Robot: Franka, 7 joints.
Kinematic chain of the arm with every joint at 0, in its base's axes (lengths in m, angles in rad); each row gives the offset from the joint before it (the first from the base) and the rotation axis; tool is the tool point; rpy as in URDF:
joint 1: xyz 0 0 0.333 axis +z
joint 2: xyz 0 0 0 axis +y
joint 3: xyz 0 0 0.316 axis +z
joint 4: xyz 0.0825 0 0 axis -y
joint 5: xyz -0.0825 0 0.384 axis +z
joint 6: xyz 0 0 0 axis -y
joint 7: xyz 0.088 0 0 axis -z
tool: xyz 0 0 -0.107 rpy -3.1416 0 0
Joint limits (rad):
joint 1: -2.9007..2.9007
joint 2: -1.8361..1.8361
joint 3: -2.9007..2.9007
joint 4: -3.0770..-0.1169
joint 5: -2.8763..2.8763
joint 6: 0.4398..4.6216
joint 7: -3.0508..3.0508
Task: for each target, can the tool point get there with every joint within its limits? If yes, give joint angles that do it. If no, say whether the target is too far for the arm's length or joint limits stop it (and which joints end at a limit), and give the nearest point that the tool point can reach.
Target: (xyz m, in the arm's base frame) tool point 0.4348 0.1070 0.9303
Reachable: yes | joints -1.2838 0.5296 2.2674 -1.5005 0.6254 3.4732 -0.8511
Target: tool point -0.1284 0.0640 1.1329
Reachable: yes | joints 1.1556 -0.1965 1.2346 -0.3900 1.6028 3.3299 1.8506
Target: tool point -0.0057 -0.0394 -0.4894
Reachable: no: joint limits stop it (at a limit: joint 2) | nearest point -0.0142 -0.0984 -0.3279 | short by 0.172 m
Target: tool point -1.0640 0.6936 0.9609
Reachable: no: too far | nearest point -0.6442 0.4200 0.7132 | short by 0.559 m
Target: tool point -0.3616 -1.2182 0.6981
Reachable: no: too far | nearest point -0.2346 -0.7904 0.5699 | short by 0.464 m
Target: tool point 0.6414 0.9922 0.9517
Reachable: no: too far | nearest point 0.4126 0.6382 0.7310 | short by 0.476 m
